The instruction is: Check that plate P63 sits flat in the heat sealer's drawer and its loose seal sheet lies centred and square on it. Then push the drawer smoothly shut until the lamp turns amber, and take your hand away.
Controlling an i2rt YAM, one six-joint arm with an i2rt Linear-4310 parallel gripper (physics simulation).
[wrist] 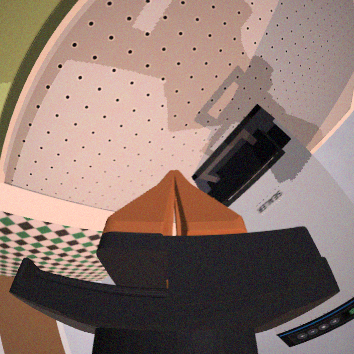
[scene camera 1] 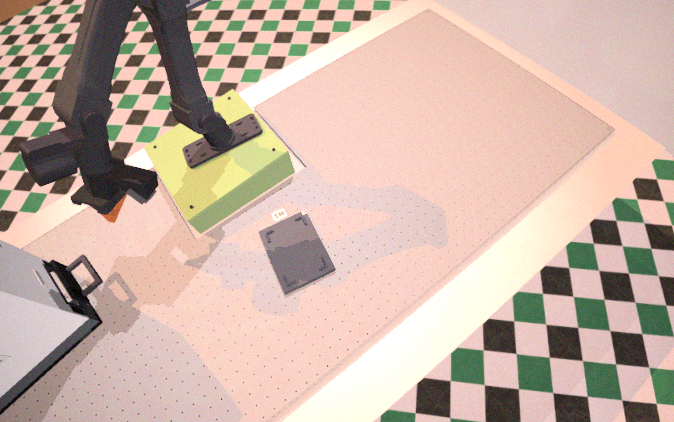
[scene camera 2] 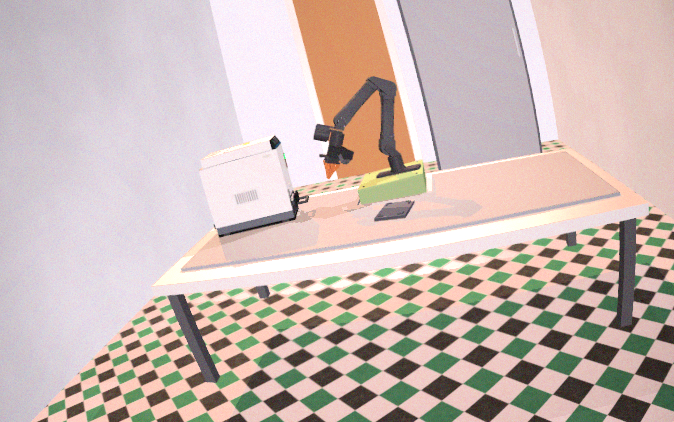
The gripper (scene camera 1: 112, 221) is shut, holding nothing. Also in view: a dark sealer drawer (wrist: 257, 150).
The gripper shows as well in the wrist view (wrist: 173, 177).
